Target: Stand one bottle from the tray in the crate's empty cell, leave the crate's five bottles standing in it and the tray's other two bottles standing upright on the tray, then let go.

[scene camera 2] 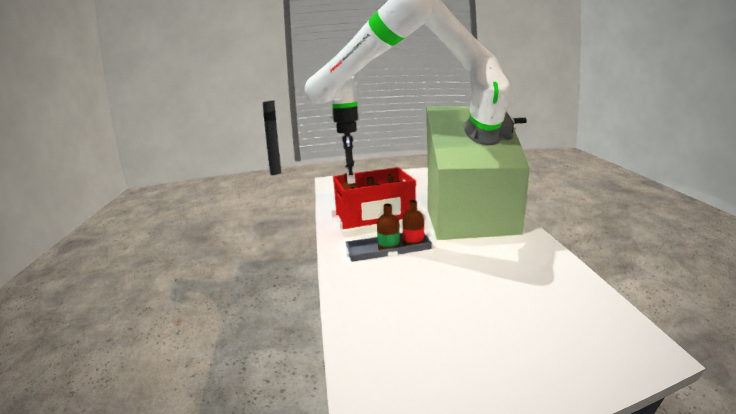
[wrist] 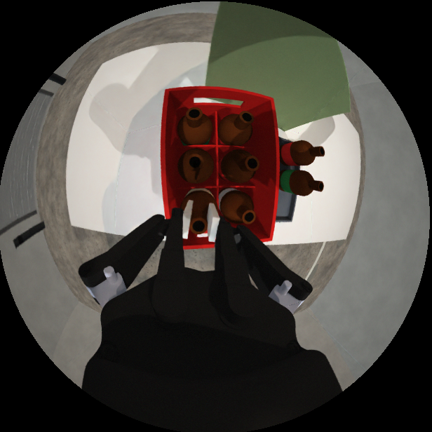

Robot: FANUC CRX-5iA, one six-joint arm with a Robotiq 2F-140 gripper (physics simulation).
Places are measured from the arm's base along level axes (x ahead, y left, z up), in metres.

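Pixels of known places: gripper, fingertip midpoint: point(scene camera 2: 351, 182); arm's base, link origin: point(scene camera 2: 483, 131).
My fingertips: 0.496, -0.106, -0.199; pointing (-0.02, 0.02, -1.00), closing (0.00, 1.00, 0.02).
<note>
For each thing: its top centre in the pictures, then the offset to it from my fingertips, as dx, dy, dz. "pt": a spot on its surface instead. Level surfaces: height alone.
- brown bottle with a pale label, top centre: point(scene camera 2: 348, 173) +0.010, +0.001, +0.035
- red crate, top centre: point(scene camera 2: 373, 177) -0.082, +0.024, +0.017
- dark tray, surface spot: point(scene camera 2: 363, 249) pt -0.018, +0.264, -0.153
- green-labelled bottle, top centre: point(scene camera 2: 387, 204) -0.104, +0.267, +0.002
- red-labelled bottle, top centre: point(scene camera 2: 413, 201) -0.191, +0.252, +0.002
- white table, surface height: dz -0.158
My gripper point(scene camera 2: 351, 177) point(wrist: 199, 210) is shut on the neck of a brown bottle with a pale label point(scene camera 2: 349, 185) point(wrist: 199, 200). This bottle is inside the lower-left cell of the red crate point(scene camera 2: 352, 208) point(wrist: 268, 150) in the wrist view and looks about upright; its base is hidden. Brown bottles stand in the crate's other cells, one beside the held bottle point(wrist: 236, 205) and others farther up point(wrist: 239, 167) point(wrist: 195, 165) point(wrist: 195, 131) point(wrist: 236, 131). On the dark tray point(scene camera 2: 363, 249) point(wrist: 286, 209), a green-labelled bottle point(scene camera 2: 388, 226) point(wrist: 300, 183) and a red-labelled bottle point(scene camera 2: 413, 223) point(wrist: 301, 152) stand upright.
The crate and tray rest side by side on the white table point(scene camera 2: 437, 319) point(wrist: 95, 175), near its edge. A green block point(scene camera 2: 476, 200) point(wrist: 280, 65) carries the arm's base and stands close to both. The crate walls rise around the held bottle.
</note>
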